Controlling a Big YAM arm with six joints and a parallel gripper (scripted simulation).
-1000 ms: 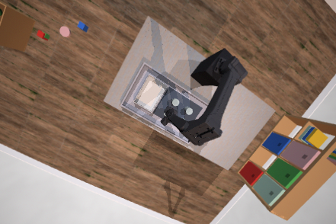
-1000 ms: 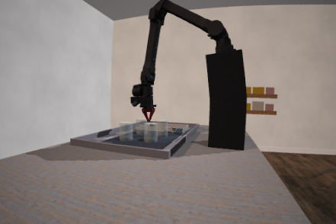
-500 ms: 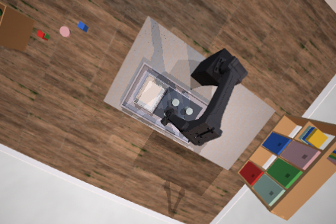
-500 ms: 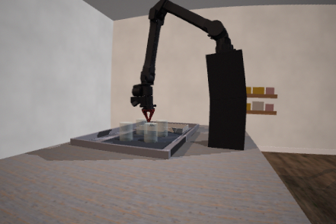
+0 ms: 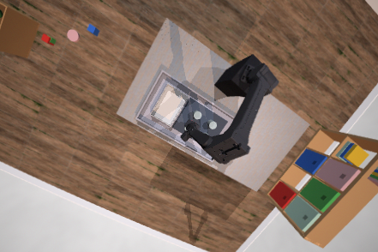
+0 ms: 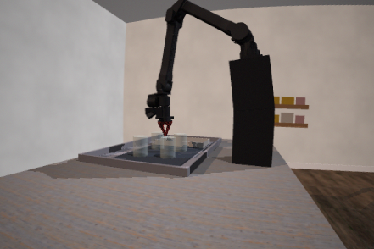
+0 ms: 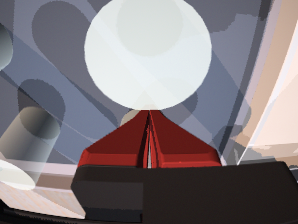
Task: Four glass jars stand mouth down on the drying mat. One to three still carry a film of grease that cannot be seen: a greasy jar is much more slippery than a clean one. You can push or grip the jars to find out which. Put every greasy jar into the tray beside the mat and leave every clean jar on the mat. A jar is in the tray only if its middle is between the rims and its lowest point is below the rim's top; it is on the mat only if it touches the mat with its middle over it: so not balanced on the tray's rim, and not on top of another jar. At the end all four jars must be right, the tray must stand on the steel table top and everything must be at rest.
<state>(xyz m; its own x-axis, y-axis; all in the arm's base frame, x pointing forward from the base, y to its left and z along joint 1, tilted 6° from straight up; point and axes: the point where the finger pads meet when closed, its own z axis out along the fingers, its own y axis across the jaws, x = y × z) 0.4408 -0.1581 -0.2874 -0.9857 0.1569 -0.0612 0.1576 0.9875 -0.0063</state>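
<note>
Now: hand 9 cm to the right of the dark drying mat, 8 cm above it and 1 cm past it. From my hand the other things lie so: pale tray: 23 cm to the right, 8 cm below, 6 cm behind.
</note>
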